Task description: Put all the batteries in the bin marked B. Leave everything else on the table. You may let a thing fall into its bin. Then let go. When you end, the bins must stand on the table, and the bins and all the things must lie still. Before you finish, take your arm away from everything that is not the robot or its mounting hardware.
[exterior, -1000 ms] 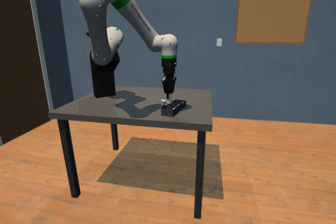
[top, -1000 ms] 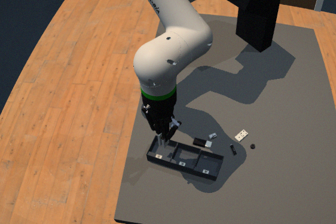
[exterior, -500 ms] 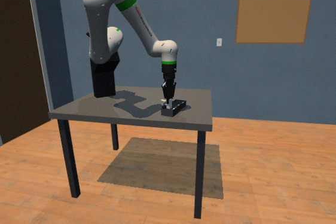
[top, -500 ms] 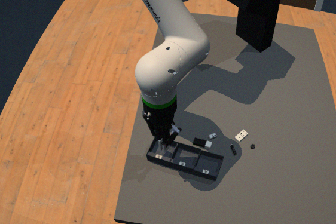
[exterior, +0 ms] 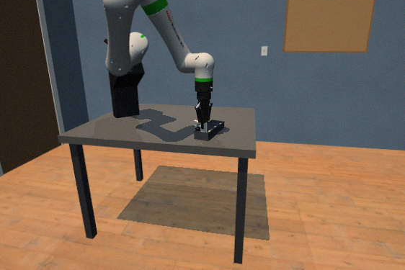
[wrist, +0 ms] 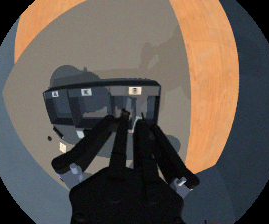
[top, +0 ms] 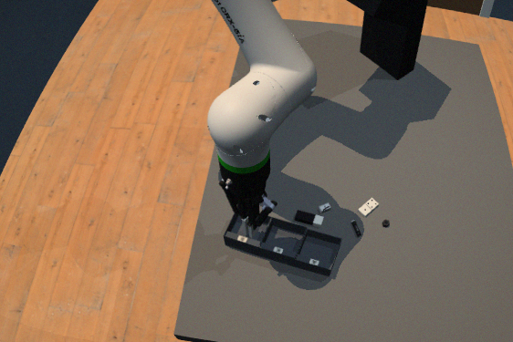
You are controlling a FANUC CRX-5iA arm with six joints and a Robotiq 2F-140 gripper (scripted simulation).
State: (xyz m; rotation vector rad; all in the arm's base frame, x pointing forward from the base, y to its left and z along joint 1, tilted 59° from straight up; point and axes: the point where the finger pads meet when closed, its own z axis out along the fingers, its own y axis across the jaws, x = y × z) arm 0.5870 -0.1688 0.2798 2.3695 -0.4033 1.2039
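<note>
Right now my hand is 4 cm short of the black bin, 7 cm to the right of it and 3 cm above it. From my hand the other things lie so: dark cylindrical battery 1 cm ahead, 25 cm to the left, 4 cm below; then grey piece 6 cm behind, 18 cm to the left, 4 cm below; then white domino 5 cm behind, 29 cm to the left, 4 cm below.
</note>
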